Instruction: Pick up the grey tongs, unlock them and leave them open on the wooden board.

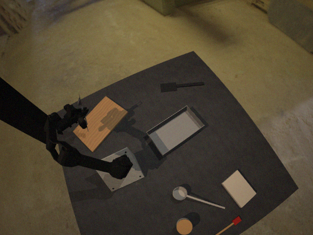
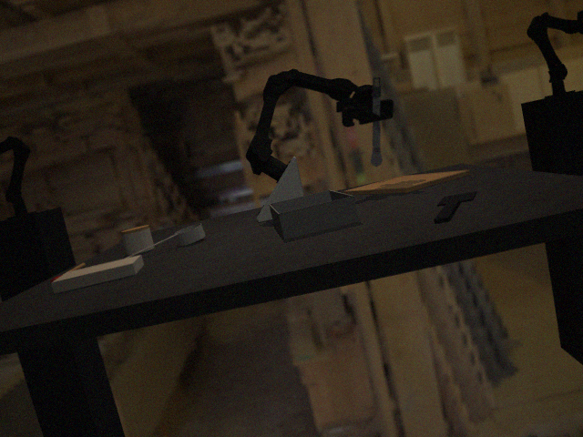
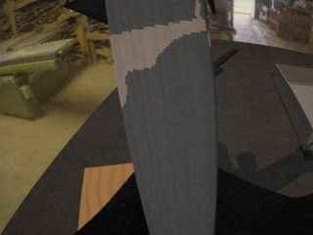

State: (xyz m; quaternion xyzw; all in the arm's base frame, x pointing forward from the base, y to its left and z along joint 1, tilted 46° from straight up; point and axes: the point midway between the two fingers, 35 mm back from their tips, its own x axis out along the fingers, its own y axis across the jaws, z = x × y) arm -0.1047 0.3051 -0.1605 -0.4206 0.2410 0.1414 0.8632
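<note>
The wooden board lies 22 cm below my gripper tip, 2 cm to the left of it and 1 cm behind it. Also, from my gripper tip: black spatula 61 cm ahead, 22 cm below, 2 cm to the left; grey roasting tin 42 cm ahead, 28 cm to the right, 19 cm below; tan-topped cylinder 79 cm to the right, 21 cm ahead, 19 cm below.
</note>
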